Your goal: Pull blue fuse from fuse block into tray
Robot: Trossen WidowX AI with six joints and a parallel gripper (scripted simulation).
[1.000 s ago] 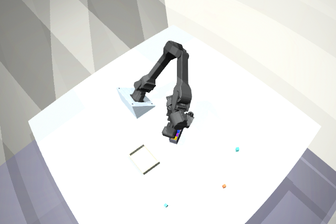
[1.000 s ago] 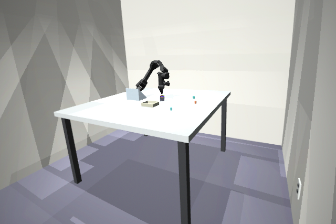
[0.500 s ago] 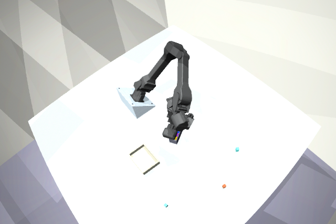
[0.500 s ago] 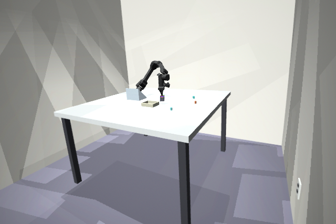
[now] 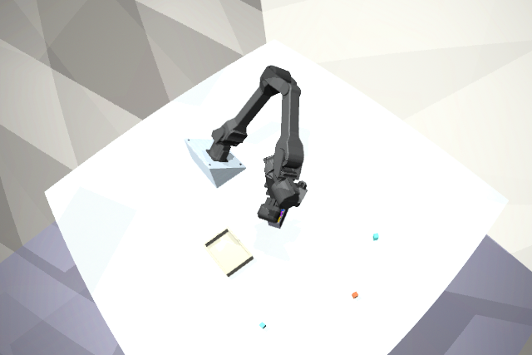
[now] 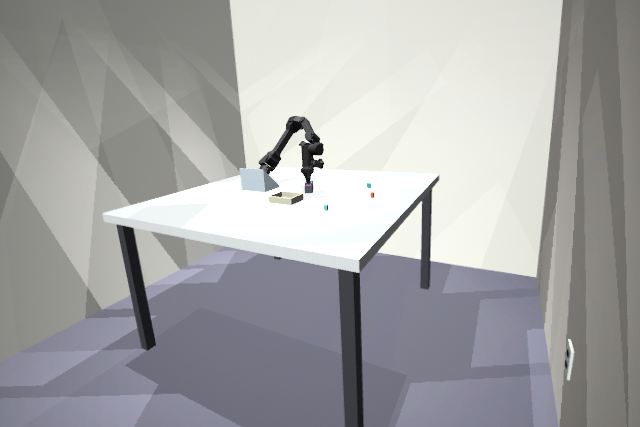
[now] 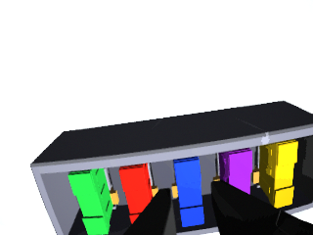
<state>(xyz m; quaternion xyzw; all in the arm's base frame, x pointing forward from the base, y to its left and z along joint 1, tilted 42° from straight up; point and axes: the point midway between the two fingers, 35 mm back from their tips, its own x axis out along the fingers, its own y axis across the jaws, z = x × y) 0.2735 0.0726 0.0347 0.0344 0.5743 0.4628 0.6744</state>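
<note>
My gripper tip is 10 mm above the blue fuse. Round my gripper tip: beige tray (220 mm to the right, 40 mm below, 30 mm ahead).
</note>
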